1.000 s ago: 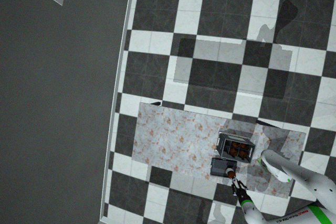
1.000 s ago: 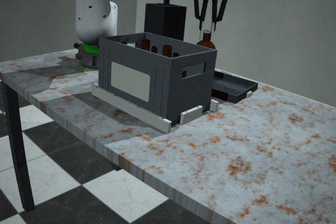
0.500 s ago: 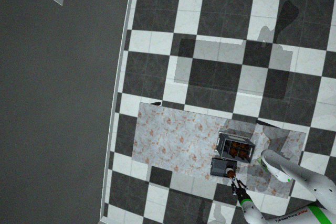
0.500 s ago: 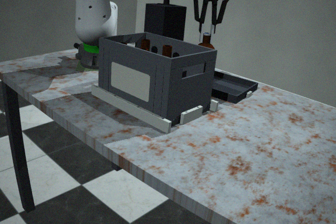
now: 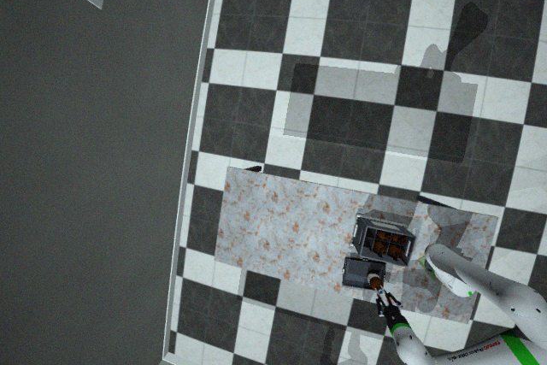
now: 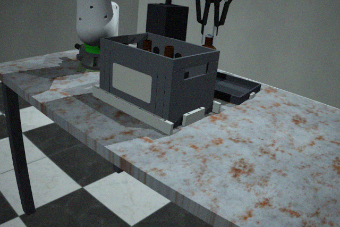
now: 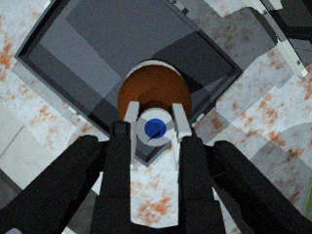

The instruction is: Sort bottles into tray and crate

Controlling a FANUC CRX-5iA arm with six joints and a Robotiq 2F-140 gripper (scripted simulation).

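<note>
My hand is 8 cm above the capped bottle. The rest, counted from my hand: dark tray: 6 cm ahead, 1 cm to the left, 16 cm below; dark grey crate: 6 cm ahead, 27 cm to the right, 9 cm below.
</note>
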